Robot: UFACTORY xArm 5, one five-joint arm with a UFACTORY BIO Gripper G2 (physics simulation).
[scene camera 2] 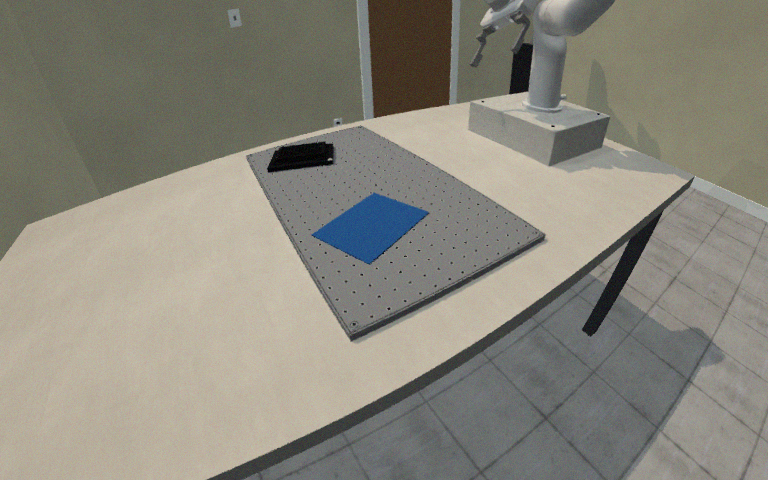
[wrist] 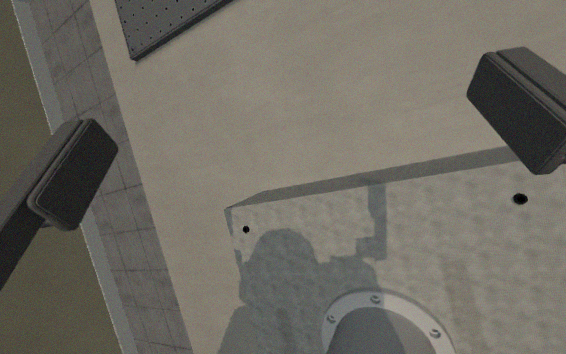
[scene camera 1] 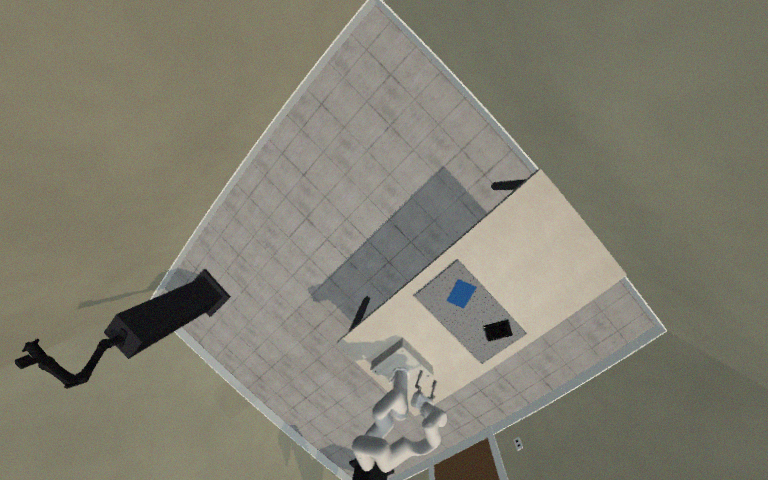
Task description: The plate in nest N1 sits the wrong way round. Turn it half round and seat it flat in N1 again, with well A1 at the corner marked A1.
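A low black block (scene camera 1: 497,330) (scene camera 2: 301,155) lies flat near one end of the grey perforated board (scene camera 1: 471,325) (scene camera 2: 453,237) (wrist: 155,20). It looks like a nest with a dark plate in it, but plate and nest cannot be told apart. A small pale spot shows at its near right corner in scene camera 2. The N1 label, the A1 mark and well A1 cannot be read. My gripper (scene camera 1: 427,376) (scene camera 2: 495,57) (wrist: 300,142) is wide open and empty. It hangs high beside the arm's base, well away from the black block.
A flat blue rectangle (scene camera 1: 461,293) (scene camera 2: 370,228) lies on the board's other half. The arm stands on a pale square base block (scene camera 1: 396,353) (scene camera 2: 509,127) (wrist: 475,225) at one end of the cream table (scene camera 1: 543,237) (scene camera 2: 169,316) (wrist: 300,100).
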